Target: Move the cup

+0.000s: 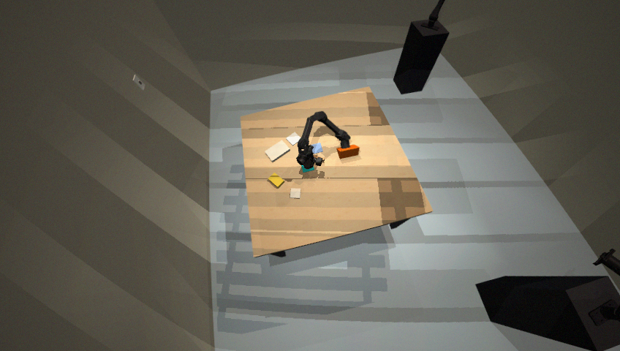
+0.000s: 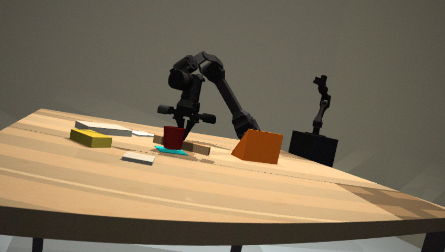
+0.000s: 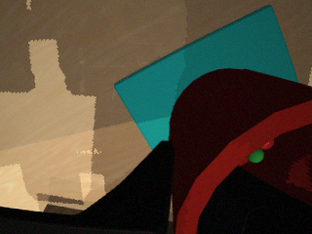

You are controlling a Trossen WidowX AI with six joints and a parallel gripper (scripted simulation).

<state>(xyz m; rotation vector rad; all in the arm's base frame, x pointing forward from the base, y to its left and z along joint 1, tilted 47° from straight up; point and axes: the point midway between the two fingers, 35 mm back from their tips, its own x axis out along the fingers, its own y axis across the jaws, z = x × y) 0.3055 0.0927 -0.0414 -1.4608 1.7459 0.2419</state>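
The dark red cup is 30 mm ahead of my gripper tip and 20 mm to the right of it. The rest, counted from my gripper tip: yellow block 290 mm ahead, 60 mm to the left, 30 mm below; light blue pad 170 mm to the right, 70 mm behind, 50 mm below; wooden bar 90 mm to the right, 40 mm below, 20 mm behind.
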